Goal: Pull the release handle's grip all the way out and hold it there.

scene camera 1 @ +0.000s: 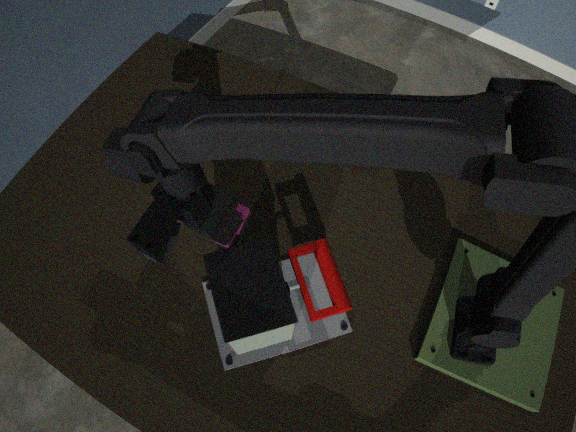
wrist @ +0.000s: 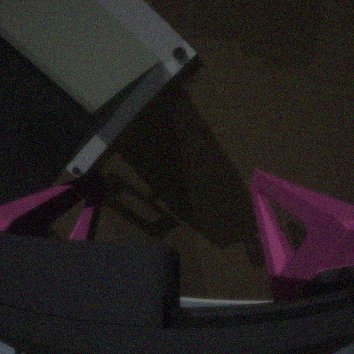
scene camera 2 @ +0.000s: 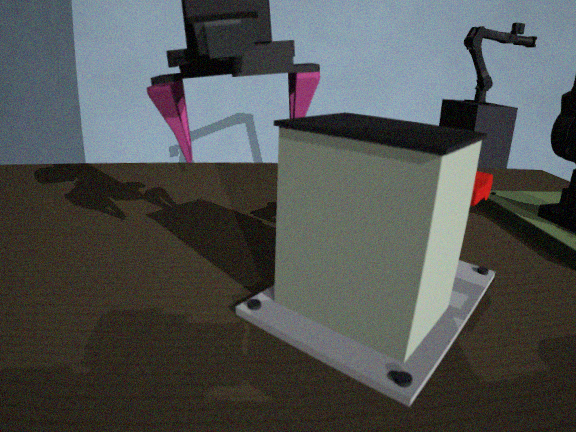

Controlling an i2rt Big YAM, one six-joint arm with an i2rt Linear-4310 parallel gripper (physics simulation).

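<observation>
The release handle's grip (scene camera 1: 334, 280) (scene camera 2: 482, 188) is a red rectangular frame beside a pale box with a black top (scene camera 1: 250, 295) (scene camera 2: 350, 230) (wrist: 75, 55). A short pale rod (scene camera 1: 295, 287) shows between them. In scene camera 2 the box hides most of the grip; the grip does not show in the wrist view. The box stands on a grey plate (scene camera 1: 320, 332) (scene camera 2: 320, 337) (wrist: 92, 152). My gripper (scene camera 1: 204, 233) (scene camera 2: 240, 142) (wrist: 176, 177), with magenta fingers, is open and empty. It hangs above the table on the box's far side from scene camera 2, apart from the grip.
A green base plate (scene camera 1: 530, 360) (scene camera 2: 540, 200) lies at the right under the arm's base. The arm's long link (scene camera 1: 320, 130) spans above the table. Another arm (scene camera 2: 480, 65) stands on a dark pedestal (scene camera 2: 477, 130) in the background. Dark shadows lie beside the box.
</observation>
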